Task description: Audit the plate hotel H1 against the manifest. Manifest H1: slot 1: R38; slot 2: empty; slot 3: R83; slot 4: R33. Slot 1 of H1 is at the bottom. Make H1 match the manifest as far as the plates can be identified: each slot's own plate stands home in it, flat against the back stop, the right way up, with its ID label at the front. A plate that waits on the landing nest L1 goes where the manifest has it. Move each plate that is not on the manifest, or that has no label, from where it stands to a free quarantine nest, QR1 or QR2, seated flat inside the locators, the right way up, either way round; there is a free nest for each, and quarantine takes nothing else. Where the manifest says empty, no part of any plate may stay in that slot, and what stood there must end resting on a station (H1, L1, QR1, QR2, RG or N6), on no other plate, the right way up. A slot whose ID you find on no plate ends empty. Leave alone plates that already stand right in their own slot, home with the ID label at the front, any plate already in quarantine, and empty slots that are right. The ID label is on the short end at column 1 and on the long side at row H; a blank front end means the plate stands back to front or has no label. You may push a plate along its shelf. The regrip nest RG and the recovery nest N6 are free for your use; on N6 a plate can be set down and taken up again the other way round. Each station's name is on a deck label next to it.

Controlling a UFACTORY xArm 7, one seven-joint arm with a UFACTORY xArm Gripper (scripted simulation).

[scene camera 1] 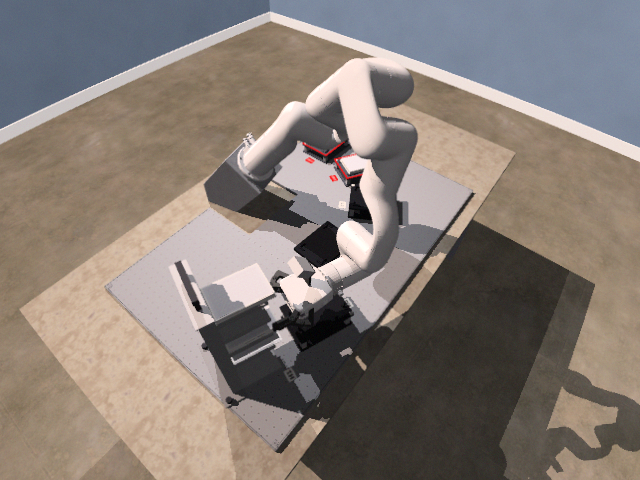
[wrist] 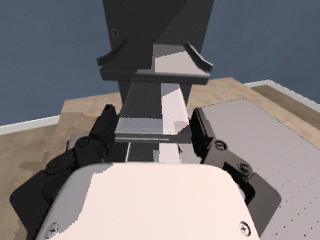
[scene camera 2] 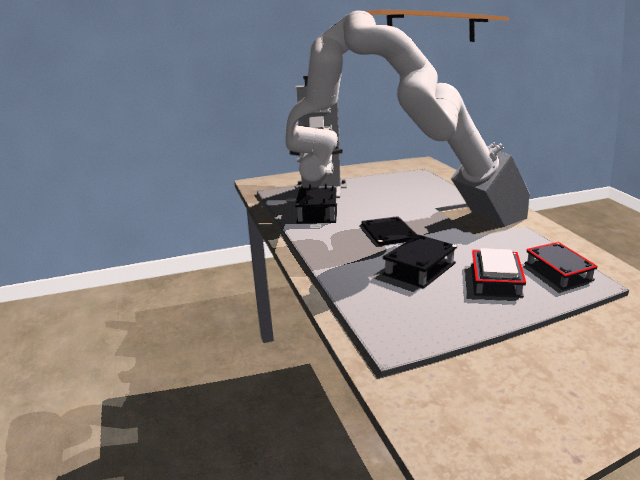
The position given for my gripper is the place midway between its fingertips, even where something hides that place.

Note:
I see my gripper (scene camera 1: 263, 312), a white plate (scene camera 2: 495, 263), a pale plate (wrist: 160, 153) and a white plate (scene camera 1: 236, 293).
My gripper is seen too in the wrist view (wrist: 154, 115).

